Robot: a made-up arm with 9 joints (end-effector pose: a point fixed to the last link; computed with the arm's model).
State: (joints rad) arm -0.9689 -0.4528 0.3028 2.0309 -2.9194 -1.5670 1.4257 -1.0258 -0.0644
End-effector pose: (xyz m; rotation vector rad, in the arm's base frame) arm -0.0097 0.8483 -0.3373 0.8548 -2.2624 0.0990
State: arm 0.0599 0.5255 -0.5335 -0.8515 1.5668 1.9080 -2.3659 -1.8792 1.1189
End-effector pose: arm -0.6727 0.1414 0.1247 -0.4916 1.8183 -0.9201
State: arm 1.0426 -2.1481 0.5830 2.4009 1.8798 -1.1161 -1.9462 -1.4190 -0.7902
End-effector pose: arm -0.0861 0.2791 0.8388 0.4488 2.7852 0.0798
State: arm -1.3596 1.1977 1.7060 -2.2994 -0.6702 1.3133 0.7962 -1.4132 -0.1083
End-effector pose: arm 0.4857 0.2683 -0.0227 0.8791 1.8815 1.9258
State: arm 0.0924 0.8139 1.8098 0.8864 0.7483 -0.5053 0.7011 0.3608 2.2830
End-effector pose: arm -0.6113 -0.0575 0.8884 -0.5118 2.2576 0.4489
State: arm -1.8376 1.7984 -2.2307 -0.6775 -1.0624 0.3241 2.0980 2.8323 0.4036
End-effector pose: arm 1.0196 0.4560 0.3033 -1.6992 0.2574 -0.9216
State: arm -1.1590 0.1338 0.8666 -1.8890 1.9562 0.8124 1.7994 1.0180 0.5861
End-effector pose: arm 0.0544 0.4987 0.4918 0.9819 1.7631 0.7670
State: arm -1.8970 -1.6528 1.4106 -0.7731 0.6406 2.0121 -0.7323 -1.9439 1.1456
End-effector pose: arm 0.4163 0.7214 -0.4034 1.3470 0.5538 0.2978
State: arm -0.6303 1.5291 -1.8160 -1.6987 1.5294 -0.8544 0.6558 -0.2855 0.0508
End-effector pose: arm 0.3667 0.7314 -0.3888 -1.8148 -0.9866 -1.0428
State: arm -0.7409 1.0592 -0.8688 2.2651 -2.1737 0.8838 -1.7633 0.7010 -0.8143
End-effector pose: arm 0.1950 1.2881 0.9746 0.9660 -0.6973 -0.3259
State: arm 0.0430 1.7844 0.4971 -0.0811 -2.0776 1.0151 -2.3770 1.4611 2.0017
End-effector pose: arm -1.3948 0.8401 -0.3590 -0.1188 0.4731 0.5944
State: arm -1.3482 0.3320 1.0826 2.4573 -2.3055 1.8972 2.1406 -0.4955 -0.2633
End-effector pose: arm 0.0039 0.3254 0.2527 -0.3521 -0.9497 2.3033
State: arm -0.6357 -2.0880 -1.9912 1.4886 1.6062 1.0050 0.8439 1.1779 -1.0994
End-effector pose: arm -0.7079 0.2631 0.8736 0.8928 -1.8822 1.2578
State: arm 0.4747 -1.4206 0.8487 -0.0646 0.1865 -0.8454 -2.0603 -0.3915 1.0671
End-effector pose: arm 0.1604 1.1298 0.5473 -1.4164 0.0179 2.6108
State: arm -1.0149 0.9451 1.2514 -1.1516 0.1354 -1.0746 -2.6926 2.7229 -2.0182
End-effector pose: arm -0.4499 -0.1317 0.5807 -1.0049 2.1765 0.4715
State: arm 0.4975 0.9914 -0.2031 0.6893 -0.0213 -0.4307 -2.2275 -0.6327 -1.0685
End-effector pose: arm -0.8336 0.1518 1.0137 -1.2276 -0.3162 2.1798
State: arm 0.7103 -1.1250 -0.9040 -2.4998 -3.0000 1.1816 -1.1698 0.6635 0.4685
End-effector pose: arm 0.2553 0.9883 0.4838 0.3399 -0.1734 -1.2035
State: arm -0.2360 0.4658 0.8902 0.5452 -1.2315 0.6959 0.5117 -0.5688 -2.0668
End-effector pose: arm -0.8771 0.3822 0.9246 -0.1802 -1.1451 -1.5766
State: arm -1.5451 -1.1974 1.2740 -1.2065 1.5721 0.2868 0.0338 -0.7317 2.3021
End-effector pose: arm -0.2408 0.6414 -0.4574 0.5330 0.3654 -0.8715
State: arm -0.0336 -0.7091 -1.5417 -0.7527 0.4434 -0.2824 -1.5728 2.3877 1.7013
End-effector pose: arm -0.9367 0.7330 -0.8246 -1.4486 0.2606 0.5616
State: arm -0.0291 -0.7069 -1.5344 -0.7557 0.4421 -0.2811 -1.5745 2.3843 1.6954
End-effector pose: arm -0.9482 0.7458 -0.8153 -1.4314 0.2645 0.5743
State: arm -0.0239 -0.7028 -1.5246 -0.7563 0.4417 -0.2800 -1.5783 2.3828 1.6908
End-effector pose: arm -0.9592 0.7628 -0.8054 -1.4106 0.2643 0.5870
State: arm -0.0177 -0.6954 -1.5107 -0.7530 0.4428 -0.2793 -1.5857 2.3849 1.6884
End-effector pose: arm -0.9690 0.7866 -0.7946 -1.3843 0.2569 0.5994
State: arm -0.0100 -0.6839 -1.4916 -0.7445 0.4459 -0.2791 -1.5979 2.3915 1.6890
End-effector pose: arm -0.9777 0.8191 -0.7820 -1.3508 0.2403 0.6111
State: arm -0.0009 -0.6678 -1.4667 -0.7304 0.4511 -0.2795 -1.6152 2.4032 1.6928
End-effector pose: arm -0.9849 0.8613 -0.7667 -1.3092 0.2140 0.6214
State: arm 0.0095 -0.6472 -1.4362 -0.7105 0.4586 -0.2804 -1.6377 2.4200 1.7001
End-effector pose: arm -0.9904 0.9124 -0.7477 -1.2600 0.1780 0.6290
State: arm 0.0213 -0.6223 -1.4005 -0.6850 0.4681 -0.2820 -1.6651 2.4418 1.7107
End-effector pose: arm -0.9943 0.9721 -0.7233 -1.2031 0.1333 0.6328
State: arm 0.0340 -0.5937 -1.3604 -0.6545 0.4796 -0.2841 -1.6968 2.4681 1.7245
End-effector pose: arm -0.9964 1.0384 -0.6926 -1.1400 0.0816 0.6311
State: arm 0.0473 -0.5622 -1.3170 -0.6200 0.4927 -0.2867 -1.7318 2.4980 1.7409
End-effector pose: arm -0.9966 1.1089 -0.6549 -1.0719 0.0251 0.6232
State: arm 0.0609 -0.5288 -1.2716 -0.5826 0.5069 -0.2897 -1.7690 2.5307 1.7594
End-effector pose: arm -0.9950 1.1808 -0.6099 -1.0008 -0.0336 0.6085
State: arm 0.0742 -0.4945 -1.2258 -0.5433 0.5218 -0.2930 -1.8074 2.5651 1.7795
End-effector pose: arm -0.9911 1.2511 -0.5589 -0.9290 -0.0924 0.5867
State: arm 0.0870 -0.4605 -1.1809 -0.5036 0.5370 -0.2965 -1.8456 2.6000 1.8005
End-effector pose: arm -0.9854 1.3171 -0.5033 -0.8586 -0.1485 0.5588
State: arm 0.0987 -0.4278 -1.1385 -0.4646 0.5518 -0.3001 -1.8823 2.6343 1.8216
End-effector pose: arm -0.9777 1.3766 -0.4460 -0.7922 -0.2004 0.5259
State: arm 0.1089 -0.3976 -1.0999 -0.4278 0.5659 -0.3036 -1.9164 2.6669 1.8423
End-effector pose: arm -0.9684 1.4278 -0.3901 -0.7321 -0.2465 0.4901
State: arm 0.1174 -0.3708 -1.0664 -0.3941 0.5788 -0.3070 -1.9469 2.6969 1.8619
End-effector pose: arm -0.9578 1.4700 -0.3390 -0.6804 -0.2863 0.4534
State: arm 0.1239 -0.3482 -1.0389 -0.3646 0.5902 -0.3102 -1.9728 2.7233 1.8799
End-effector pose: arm -0.9464 1.5031 -0.2956 -0.6386 -0.3191 0.4180
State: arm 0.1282 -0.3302 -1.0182 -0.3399 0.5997 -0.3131 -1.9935 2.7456 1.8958
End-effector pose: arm -0.9345 1.5277 -0.2626 -0.6079 -0.3455 0.3857
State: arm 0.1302 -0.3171 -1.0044 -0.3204 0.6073 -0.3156 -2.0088 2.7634 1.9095
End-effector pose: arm -0.9225 1.5445 -0.2413 -0.5885 -0.3659 0.3579
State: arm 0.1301 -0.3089 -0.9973 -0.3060 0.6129 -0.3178 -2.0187 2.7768 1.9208
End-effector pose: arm -0.9107 1.5546 -0.2320 -0.5804 -0.3810 0.3353
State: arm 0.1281 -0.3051 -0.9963 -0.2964 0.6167 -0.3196 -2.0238 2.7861 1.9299
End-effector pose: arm -0.8992 1.5588 -0.2338 -0.5822 -0.3916 0.3179
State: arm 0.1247 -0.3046 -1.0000 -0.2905 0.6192 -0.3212 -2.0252 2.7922 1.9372
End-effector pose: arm -0.8879 1.5587 -0.2442 -0.5916 -0.3989 0.3047
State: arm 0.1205 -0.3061 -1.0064 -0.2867 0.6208 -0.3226 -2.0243 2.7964 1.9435
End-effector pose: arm -0.8766 1.5559 -0.2595 -0.6055 -0.4044 0.2938
